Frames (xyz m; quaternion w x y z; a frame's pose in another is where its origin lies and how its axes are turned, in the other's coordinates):
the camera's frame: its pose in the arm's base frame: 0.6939 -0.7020 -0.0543 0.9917 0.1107 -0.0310 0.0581
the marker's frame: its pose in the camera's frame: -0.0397 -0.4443 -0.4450 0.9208 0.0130 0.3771 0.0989
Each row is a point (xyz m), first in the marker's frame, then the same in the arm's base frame.
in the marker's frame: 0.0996 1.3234 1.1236
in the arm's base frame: 1.1397 0.1674 0.5988
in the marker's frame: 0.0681 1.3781 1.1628
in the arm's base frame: 1.1270 0.2026 0.6629
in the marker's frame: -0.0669 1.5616 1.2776
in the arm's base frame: 1.0529 0.3092 0.8825
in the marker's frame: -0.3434 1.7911 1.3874
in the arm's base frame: 0.8629 0.3990 1.1940
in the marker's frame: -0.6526 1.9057 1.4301
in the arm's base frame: 0.6403 0.3731 1.4397
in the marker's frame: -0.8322 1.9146 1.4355
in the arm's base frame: 0.5155 0.3063 1.5506
